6 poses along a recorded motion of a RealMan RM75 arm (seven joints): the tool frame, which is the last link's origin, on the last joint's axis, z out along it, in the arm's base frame.
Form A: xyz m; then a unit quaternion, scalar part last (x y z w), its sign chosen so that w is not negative.
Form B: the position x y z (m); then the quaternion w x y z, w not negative. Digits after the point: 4 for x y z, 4 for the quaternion.
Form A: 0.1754, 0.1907, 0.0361, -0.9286, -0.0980, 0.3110, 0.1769
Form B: 0.1754, 0.1907, 0.0361, 0.1769, -0.9286, -0.0980, 0.3110
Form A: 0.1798, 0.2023, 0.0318, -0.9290, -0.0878, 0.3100, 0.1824
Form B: 0.1798, 0.2023, 0.0318, 0.1824, -0.9290, -0.0878, 0.3100
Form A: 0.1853, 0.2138, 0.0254, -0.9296, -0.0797, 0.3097, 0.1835
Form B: 0.1853, 0.2138, 0.0254, 0.1835, -0.9296, -0.0797, 0.3097
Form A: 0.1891, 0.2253, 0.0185, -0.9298, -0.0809, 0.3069, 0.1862
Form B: 0.1891, 0.2253, 0.0185, 0.1862, -0.9298, -0.0809, 0.3069
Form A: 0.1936, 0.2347, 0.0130, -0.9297, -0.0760, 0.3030, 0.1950
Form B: 0.1936, 0.2347, 0.0130, 0.1950, -0.9297, -0.0760, 0.3030
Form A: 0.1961, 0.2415, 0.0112, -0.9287, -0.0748, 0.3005, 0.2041
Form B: 0.1961, 0.2415, 0.0112, 0.2041, -0.9287, -0.0748, 0.3005
